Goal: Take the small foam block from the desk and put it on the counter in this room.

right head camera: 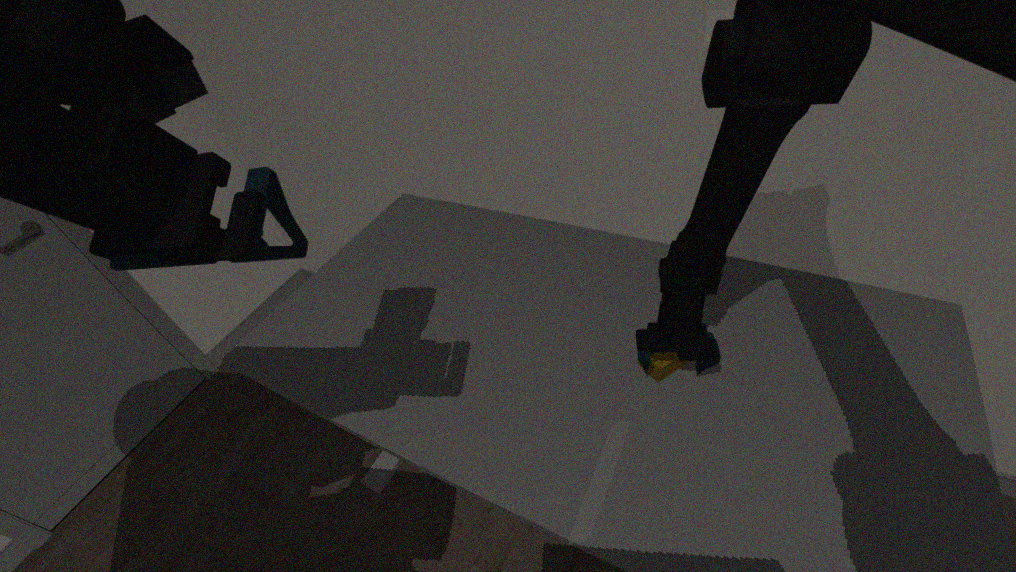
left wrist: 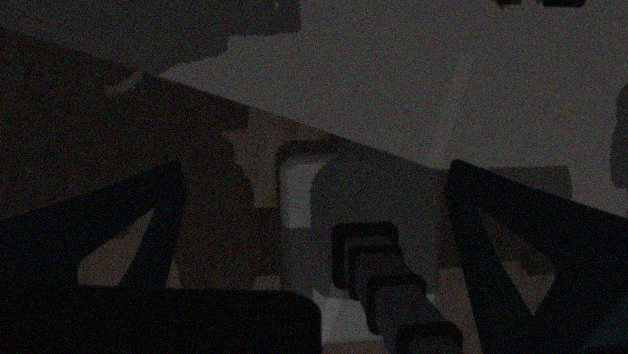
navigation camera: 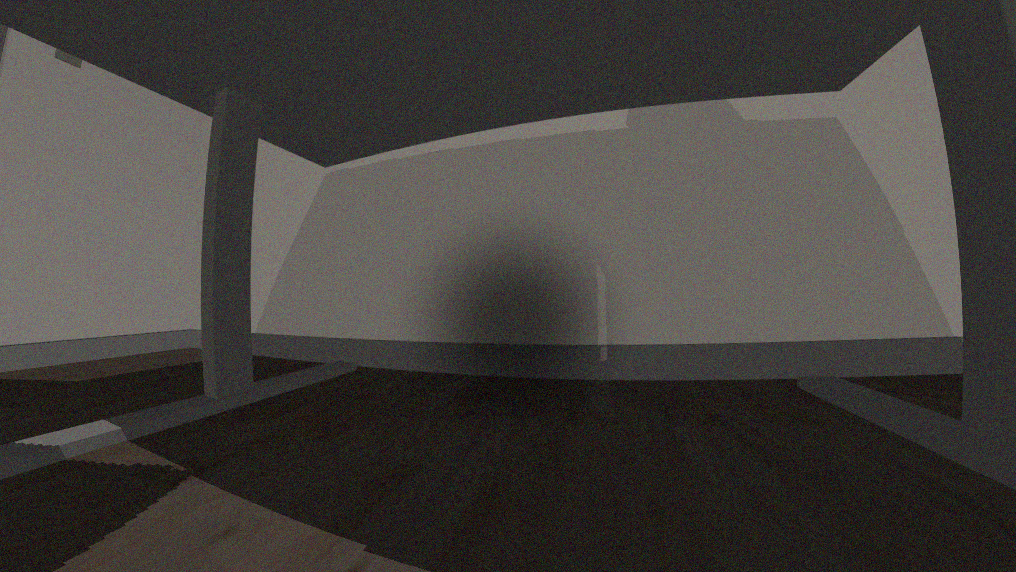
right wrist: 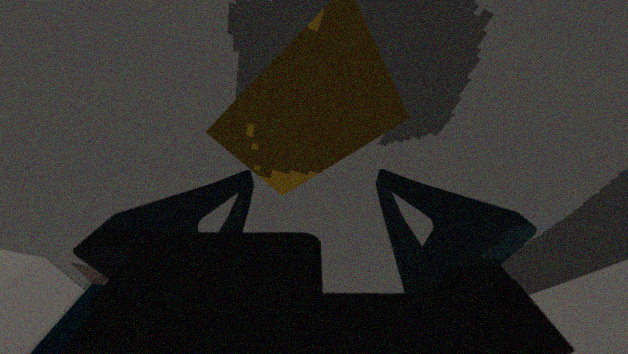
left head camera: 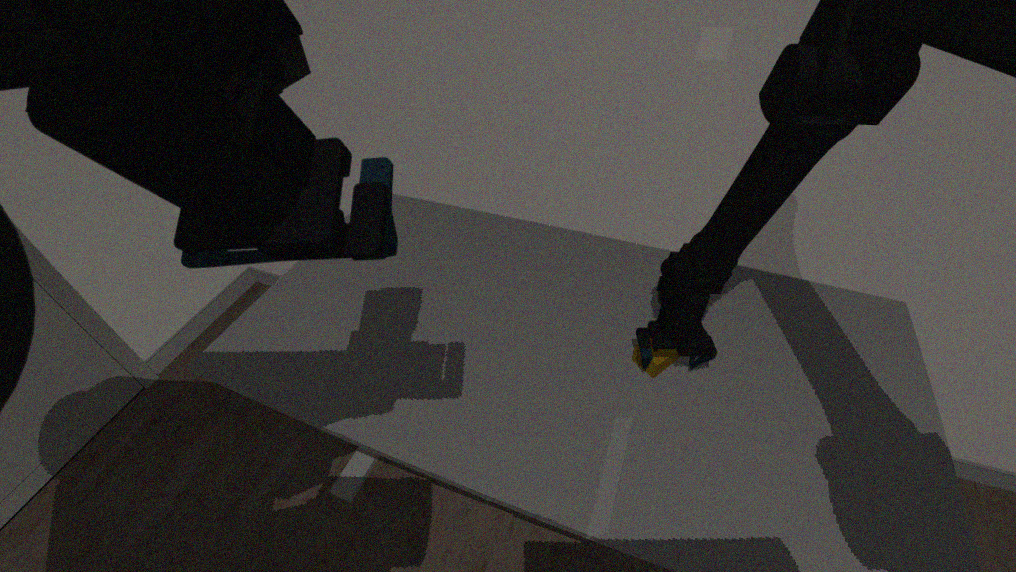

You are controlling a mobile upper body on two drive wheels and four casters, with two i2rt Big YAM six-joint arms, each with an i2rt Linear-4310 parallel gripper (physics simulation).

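Frame: origin at the left arm's base, x ahead, y left, z up, level; centimetres.
Where they show: left gripper, fingertip midpoint: (right head camera: 259, 253) (left wrist: 315, 175) (left head camera: 336, 250); right gripper, fingertip midpoint: (right head camera: 671, 371) (left wrist: 521, 1) (right wrist: 314, 176) (left head camera: 666, 366).
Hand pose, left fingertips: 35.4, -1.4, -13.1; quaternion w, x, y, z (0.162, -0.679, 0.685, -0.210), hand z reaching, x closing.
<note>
After its pixels a point has its place, as x, y, z.
The small foam block (left head camera: 656, 362) {62.1, -41.7, -64.5} (right head camera: 661, 365) {62.2, -42.1, -64.5} (right wrist: 310, 100) {67.7, -43.8, -64.5} is yellow and lies on the grey desk (left head camera: 511, 312) {79.7, -12.2, -69.0} (right head camera: 526, 305) {82.0, -13.6, -69.0} (left wrist: 375, 90) {45.7, -16.3, -69.0} (right wrist: 125, 125) {64.6, -28.6, -69.0}. My right gripper (left head camera: 674, 360) {62.0, -44.0, -65.8} (right head camera: 675, 365) {62.0, -44.0, -65.8} (right wrist: 314, 176) {62.0, -44.0, -65.8} is open and low at the block, with nothing held. In the right wrist view most of the block shows beyond the fingertips, its near corner between them and close to the left fingertip; contact cannot be told. In both head views the gripper hides part of the block. My left gripper (left wrist: 315, 175) {35.4, -1.4, -13.1} is open and empty, away from the block. No surface can be surely identified as the counter.
A grey panelled surface (left head camera: 63, 333) {96.2, 147.8, -98.8} (right head camera: 92, 355) {80.7, 153.1, -96.5} stands at the left of the head views, close to the desk's left corner. Brown floor (left head camera: 177, 426) {84.8, 120.9, -141.0} shows below the desk edge. In the navigation view, a grey post (navigation camera: 231, 248) {92.8, 32.4, -107.2} stands at the left before a pale wall (navigation camera: 710, 213) {98.1, -79.2, -99.3}.
</note>
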